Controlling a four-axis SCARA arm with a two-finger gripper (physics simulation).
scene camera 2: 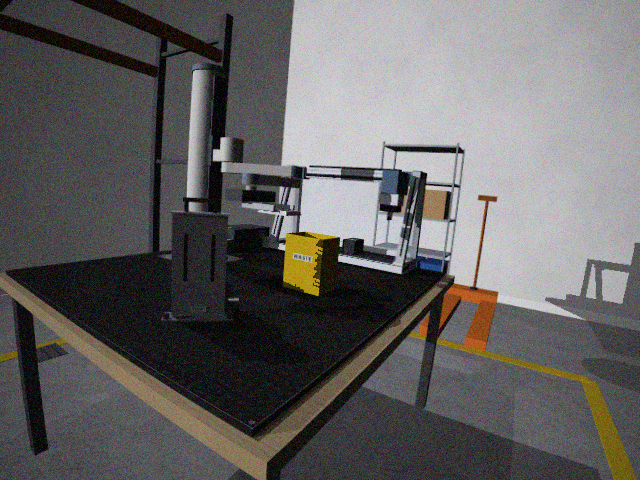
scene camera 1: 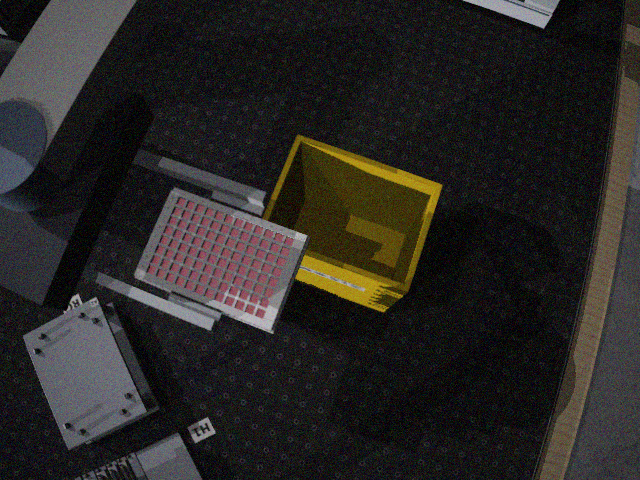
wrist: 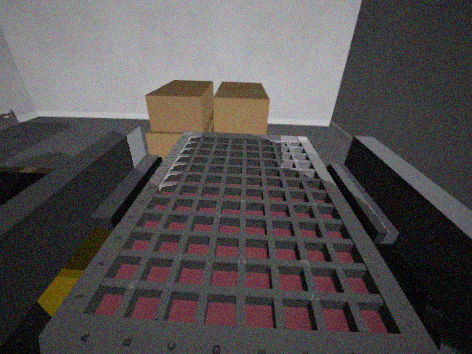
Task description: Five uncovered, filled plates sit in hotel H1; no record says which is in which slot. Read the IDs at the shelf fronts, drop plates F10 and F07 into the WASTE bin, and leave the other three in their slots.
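Places are measured from the arm's base along level axes (x ahead, y left, z up), in metres.
Where they show: gripper, fingertip midpoint: (scene camera 2: 284, 208) (scene camera 1: 240, 262) (wrist: 244, 150).
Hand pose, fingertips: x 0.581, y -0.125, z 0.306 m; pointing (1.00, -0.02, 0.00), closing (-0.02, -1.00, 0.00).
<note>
After its pixels a point has its place.
My gripper (scene camera 1: 217, 252) @(x 0.581, y -0.125, z 0.306 m) (wrist: 244, 150) @(x 0.581, y -0.125, z 0.306 m) is shut on a plate (scene camera 1: 222, 258) @(x 0.564, y -0.126, z 0.298 m) (scene camera 2: 280, 212) @(x 0.597, y -0.167, z 0.294 m) (wrist: 227, 245) @(x 0.532, y -0.119, z 0.295 m) with pink-filled wells and no lid, a finger along each long side. The plate is level. Its ID does not show. It hangs higher than the rim of the yellow WASTE bin (scene camera 1: 336, 281) @(x 0.654, y -0.086, z 0.131 m) (scene camera 2: 302, 271) @(x 0.649, y -0.085, z 0.087 m); in scene camera 1 its right end overlaps the bin's left corner. A yellow part of the bin (wrist: 59, 290) @(x 0.567, y 0.006, z 0.194 m) shows at lower left in the wrist view. In scene camera 1 the H1 label (scene camera 1: 201, 429) @(x 0.547, y -0.317, z 0.013 m) lies beside a partly shown grey structure; no shelf-front IDs are readable.
A grey stand (scene camera 1: 85, 374) @(x 0.390, y -0.299, z 0.073 m) with small pegs is at lower left in scene camera 1, beside a label (scene camera 1: 74, 303) @(x 0.308, y -0.224, z 0.013 m). A gantry machine (scene camera 2: 372, 262) @(x 0.700, y 0.451, z 0.053 m) stands beyond the bin. A grey tower (scene camera 2: 199, 273) @(x 0.591, y -0.492, z 0.136 m) stands left of the bin. Cardboard boxes (wrist: 175, 112) are far off.
</note>
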